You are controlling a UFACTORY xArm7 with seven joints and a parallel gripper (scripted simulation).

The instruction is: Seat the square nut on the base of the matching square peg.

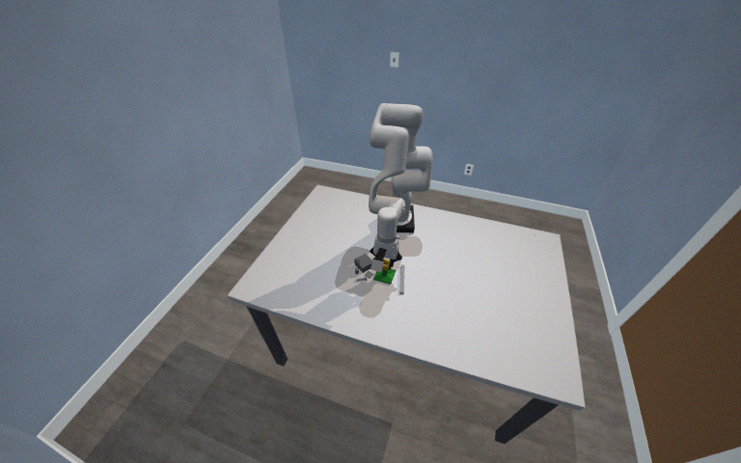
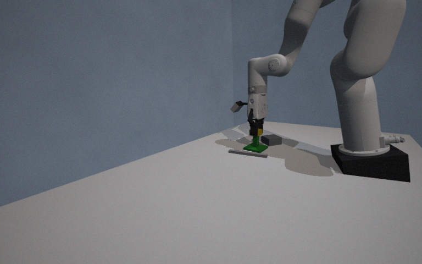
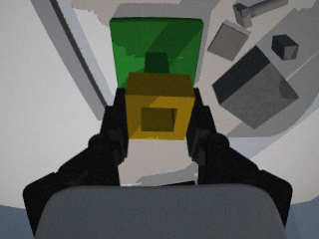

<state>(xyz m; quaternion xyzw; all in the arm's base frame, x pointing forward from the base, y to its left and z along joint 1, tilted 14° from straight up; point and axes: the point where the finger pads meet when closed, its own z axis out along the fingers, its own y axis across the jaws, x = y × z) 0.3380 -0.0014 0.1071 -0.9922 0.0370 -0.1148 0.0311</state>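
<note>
My gripper is now 7 cm above the green base. Also, from my hand: bolt 5 cm ahead, 9 cm to the right, 8 cm below; then grey block 3 cm behind, 11 cm to the right, 7 cm below; then long grey bar 8 cm to the left, 8 cm below.
</note>
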